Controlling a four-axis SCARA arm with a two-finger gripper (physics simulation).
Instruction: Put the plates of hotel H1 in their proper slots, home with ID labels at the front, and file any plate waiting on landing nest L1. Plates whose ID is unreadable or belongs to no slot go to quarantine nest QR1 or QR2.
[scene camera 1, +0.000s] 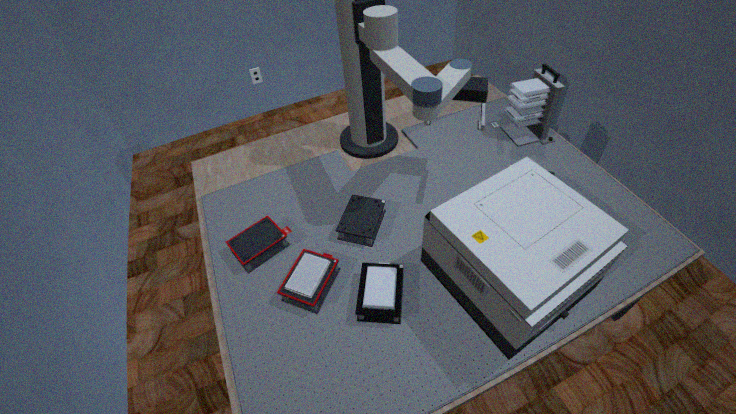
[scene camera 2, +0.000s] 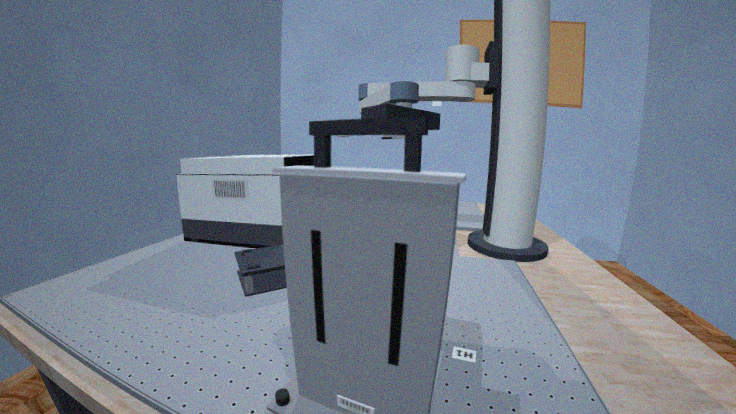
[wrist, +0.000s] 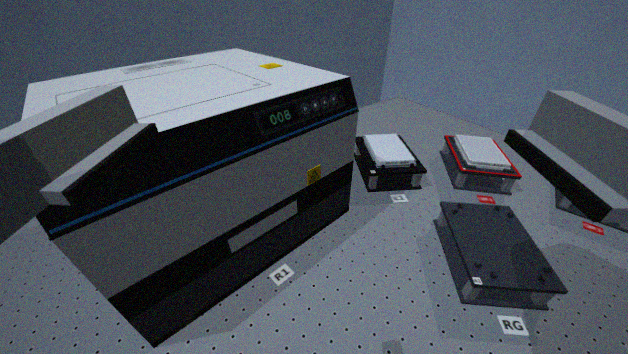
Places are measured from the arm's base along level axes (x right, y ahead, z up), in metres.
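Where they show: gripper, between the fingertips: (scene camera 1: 453, 125) (wrist: 327, 110); arm's base, origin of its link: (scene camera 1: 369, 140) (scene camera 2: 506, 246).
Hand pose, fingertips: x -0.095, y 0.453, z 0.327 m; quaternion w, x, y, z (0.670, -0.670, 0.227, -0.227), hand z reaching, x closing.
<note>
Things, the pixels of their top centre, and the offset from my fingertips.
- black nest, centre of its top: (wrist: 387, 148) (scene camera 1: 380, 286) dx +0.368, dy +0.249, dz -0.254 m
- bulky white device R1, centre of its top: (wrist: 181, 78) (scene camera 1: 529, 220) (scene camera 2: 260, 155) dx -0.002, dy +0.351, dz -0.062 m
- bare dark nest RG, centre of its top: (wrist: 497, 234) (scene camera 1: 360, 212) dx +0.309, dy -0.024, dz -0.254 m
- dark nest, centre of its top: (scene camera 2: 276, 252) dx -0.295, dy +0.101, dz -0.258 m
Hotel H1 (scene camera 1: 554, 105) (scene camera 2: 368, 288) stands at the back right with several white plates (scene camera 1: 530, 87) stacked in it; its back panel hides them in scene camera 2. My gripper (scene camera 1: 454, 125) (wrist: 327, 110) is open and empty, high over the table and apart from the hotel. A white plate (scene camera 1: 380, 286) (wrist: 389, 149) lies on the black nest (scene camera 1: 378, 315) (wrist: 395, 180), apparently L1, its label blurred. Another white plate (scene camera 1: 307, 272) (wrist: 482, 151) lies on one red-edged quarantine nest (scene camera 1: 300, 301) (wrist: 482, 181). The other red-edged quarantine nest (scene camera 1: 258, 240) bears no plate. Plate IDs are unreadable here.
The bulky white device R1 (scene camera 1: 519, 216) (scene camera 2: 231, 200) (wrist: 200, 175) stands on the right side of the table. The bare dark nest RG (scene camera 1: 361, 216) (wrist: 500, 247) stands near the middle. Another dark nest (scene camera 2: 261, 270) stands partly behind the hotel in scene camera 2.
</note>
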